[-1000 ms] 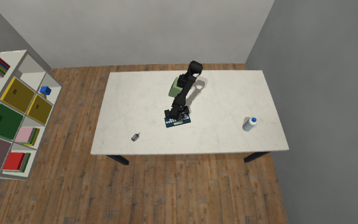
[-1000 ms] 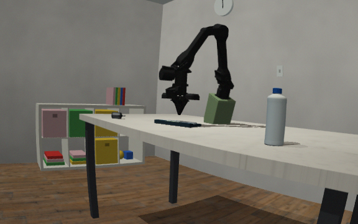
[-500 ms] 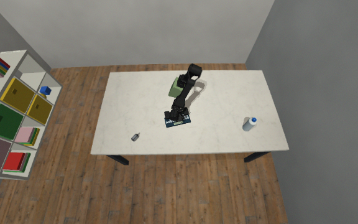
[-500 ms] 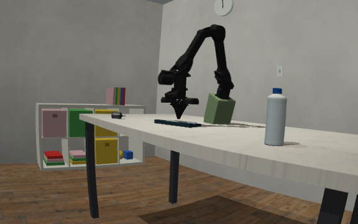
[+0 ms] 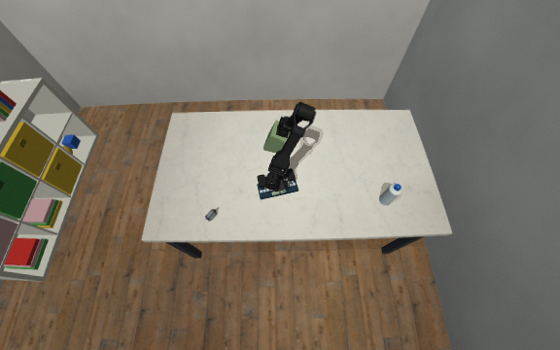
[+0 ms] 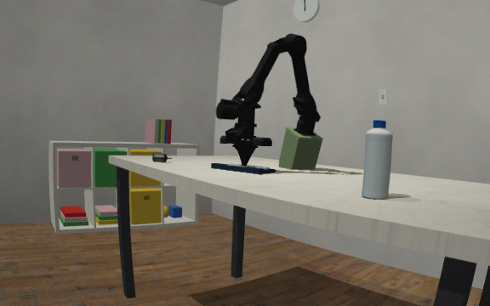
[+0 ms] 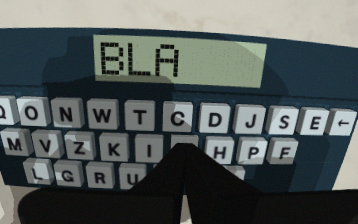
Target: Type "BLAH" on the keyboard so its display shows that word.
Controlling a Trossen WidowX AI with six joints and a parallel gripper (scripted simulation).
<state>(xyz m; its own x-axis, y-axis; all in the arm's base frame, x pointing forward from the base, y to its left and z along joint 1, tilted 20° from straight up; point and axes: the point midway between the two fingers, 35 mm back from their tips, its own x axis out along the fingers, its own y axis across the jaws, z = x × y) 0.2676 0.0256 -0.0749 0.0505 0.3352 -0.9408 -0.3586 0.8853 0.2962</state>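
Right now the left-arrow key is 7 cm to the right of my hand, 5 cm ahead of it and 3 cm below it. Also, from my hand: dark grey object 30 cm to the right, 20 cm ahead, 3 cm below; white bottle 59 cm to the left, 3 cm above, 1 cm ahead.
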